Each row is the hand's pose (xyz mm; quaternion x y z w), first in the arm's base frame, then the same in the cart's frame.
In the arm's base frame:
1: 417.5 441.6 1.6 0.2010 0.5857 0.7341 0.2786
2: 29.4 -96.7 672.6 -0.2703 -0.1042 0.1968 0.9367
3: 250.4 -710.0 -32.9 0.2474 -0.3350 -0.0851 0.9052
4: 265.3 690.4 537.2 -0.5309 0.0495 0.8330 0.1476
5: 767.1 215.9 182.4 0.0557 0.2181 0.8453 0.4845
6: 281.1 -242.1 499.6 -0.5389 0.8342 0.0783 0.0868
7: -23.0 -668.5 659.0 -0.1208 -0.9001 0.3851 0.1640
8: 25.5 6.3 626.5 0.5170 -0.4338 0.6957 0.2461
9: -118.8 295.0 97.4 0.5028 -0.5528 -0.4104 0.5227
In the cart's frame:
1: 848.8 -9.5 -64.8 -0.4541 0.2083 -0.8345 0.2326
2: 626.6 -549.8 -805.9 0.6814 -0.0117 0.1721 0.7112
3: 346.6 333.9 -1057.3 0.8768 0.1404 -0.2909 0.3563
4: 1010.1 -597.6 -68.2 0.0441 -0.6679 0.6146 0.4174
5: 1156.8 98.1 -380.1 0.6089 -0.4526 0.6475 0.0713
6: 729.9 -236.9 -882.2 -0.2684 0.3373 0.8600 0.2732
7: 405.1 -367.0 -1303.3 0.2509 -0.7508 -0.4893 0.3660
8: 635.2 -550.7 -693.3 -0.6789 0.6819 0.0963 0.2547
9: 381.3 -301.0 -186.1 0.6386 0.2240 -0.7354 0.0345

